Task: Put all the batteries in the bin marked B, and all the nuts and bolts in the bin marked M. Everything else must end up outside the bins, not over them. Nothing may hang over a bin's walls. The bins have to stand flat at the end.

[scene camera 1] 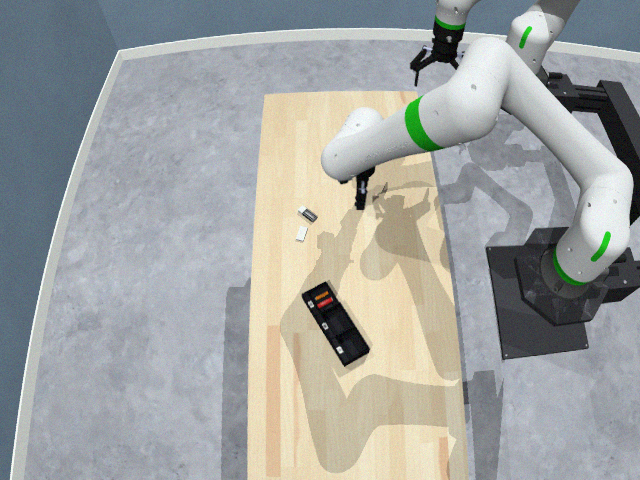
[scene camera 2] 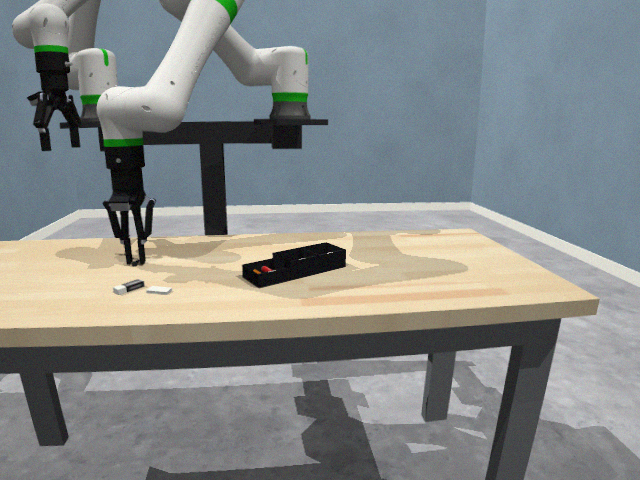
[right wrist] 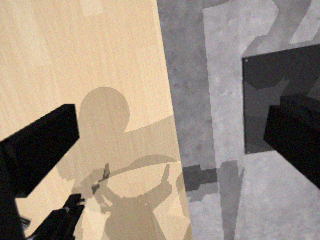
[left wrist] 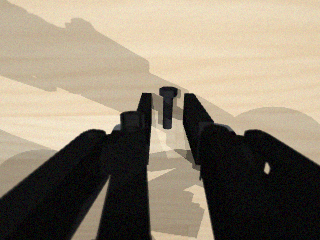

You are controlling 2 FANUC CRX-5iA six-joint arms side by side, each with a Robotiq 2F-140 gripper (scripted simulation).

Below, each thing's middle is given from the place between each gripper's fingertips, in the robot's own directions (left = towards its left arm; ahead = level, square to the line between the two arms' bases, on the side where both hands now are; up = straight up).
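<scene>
My left hand [scene camera 2: 136, 262] is 1 cm above the black three-part bin block [scene camera 2: 287, 265], and it's 42 cm to the right of the block and 7 cm short of it.
As for my right hand [scene camera 2: 62, 149], that one's 28 cm above the black three-part bin block, 71 cm to the right of it and 33 cm short of it. Going by its middle, the block is nearer to my left hand than to my right hand.
</scene>
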